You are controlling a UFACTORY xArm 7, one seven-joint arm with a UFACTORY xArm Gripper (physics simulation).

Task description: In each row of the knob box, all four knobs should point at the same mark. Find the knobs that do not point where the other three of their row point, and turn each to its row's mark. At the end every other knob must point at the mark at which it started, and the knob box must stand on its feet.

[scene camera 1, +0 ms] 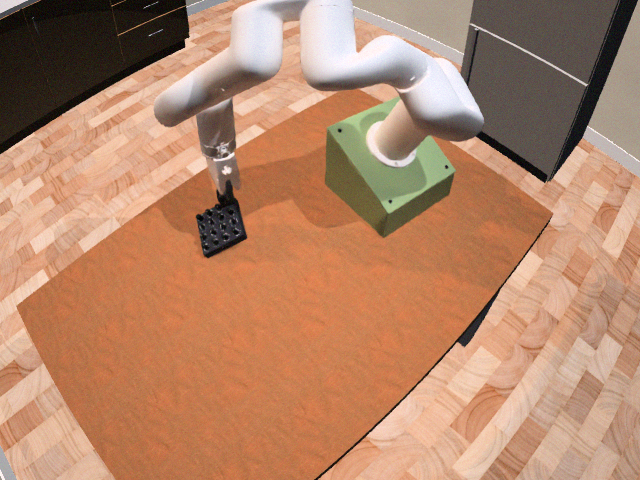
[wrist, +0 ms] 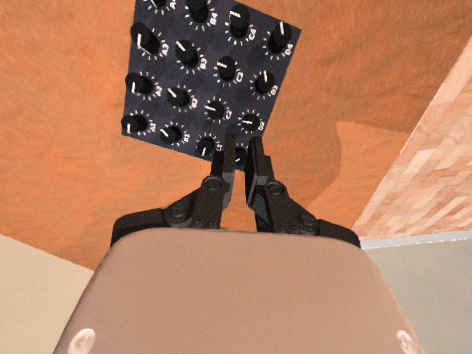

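Seen in the pictures: gripper, fingertip midpoint: (scene camera 1: 225, 202) (wrist: 240, 151); arm's base at its link origin: (scene camera 1: 391, 145).
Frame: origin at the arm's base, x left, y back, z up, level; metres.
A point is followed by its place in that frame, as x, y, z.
The dark knob box (scene camera 1: 241, 235) @[-0.039, -0.391, -0.084] (wrist: 205, 90) @[-0.106, -0.412, -0.095] sits askew on the orange table; whether all its feet touch is unclear. My gripper (scene camera 1: 226, 198) @[-0.129, -0.376, -0.067] (wrist: 240, 151) @[-0.129, -0.376, -0.067] is shut on knob D1 (wrist: 240, 156) @[-0.129, -0.376, -0.061] at the near right corner in the wrist view, its line showing partly, toward lower left. In that view, D2 (wrist: 250, 122) @[-0.137, -0.397, -0.071] points left, while D3 (wrist: 264, 82) @[-0.147, -0.419, -0.082] and D4 (wrist: 279, 39) @[-0.156, -0.439, -0.092] point up. C1 (wrist: 205, 146) @[-0.104, -0.384, -0.064] points down; C2 (wrist: 215, 110) @[-0.114, -0.405, -0.075], C3 (wrist: 226, 68) @[-0.123, -0.427, -0.086] and C4 (wrist: 239, 21) @[-0.133, -0.448, -0.096] point left. A1 to A3 point down, B1 to B3 upper left. A4 and B4 are cut off.
The green base block (scene camera 1: 356, 180) @[0.013, -0.116, -0.042] carries the arm at the back right of the orange table (scene camera 1: 289, 335) @[0.192, -0.432, -0.143]. The table's left back edge runs behind the box. Dark cabinets (scene camera 1: 77, 56) and a grey fridge (scene camera 1: 522, 82) stand beyond the table.
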